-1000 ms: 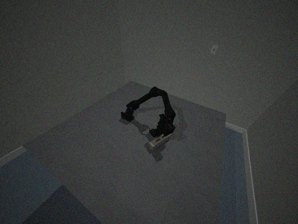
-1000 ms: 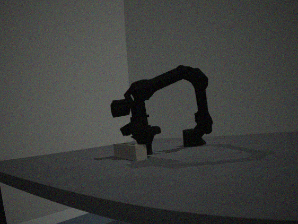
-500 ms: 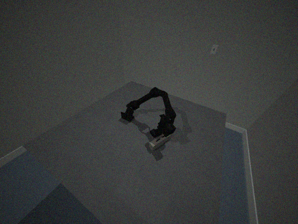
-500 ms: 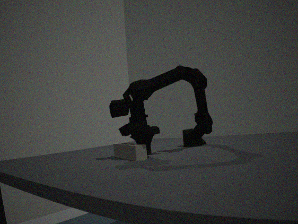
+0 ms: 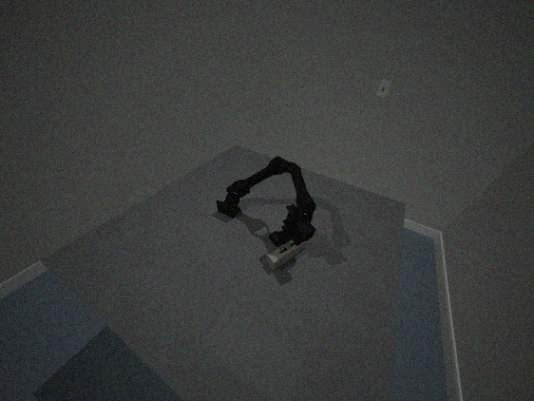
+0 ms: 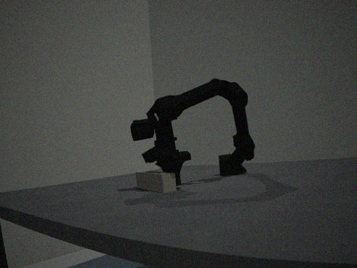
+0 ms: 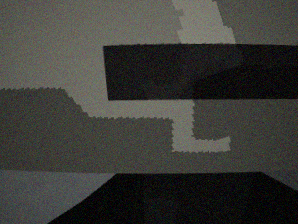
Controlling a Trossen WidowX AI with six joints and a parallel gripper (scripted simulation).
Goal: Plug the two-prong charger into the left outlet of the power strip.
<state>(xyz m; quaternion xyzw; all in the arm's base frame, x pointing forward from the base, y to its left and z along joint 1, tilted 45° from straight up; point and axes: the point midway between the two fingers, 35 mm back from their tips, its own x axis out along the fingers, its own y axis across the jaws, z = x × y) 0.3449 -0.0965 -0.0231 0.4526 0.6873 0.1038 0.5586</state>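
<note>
The charger is 20 mm ahead of my gripper tip, 10 mm to the right of it and 10 mm above it.
</note>
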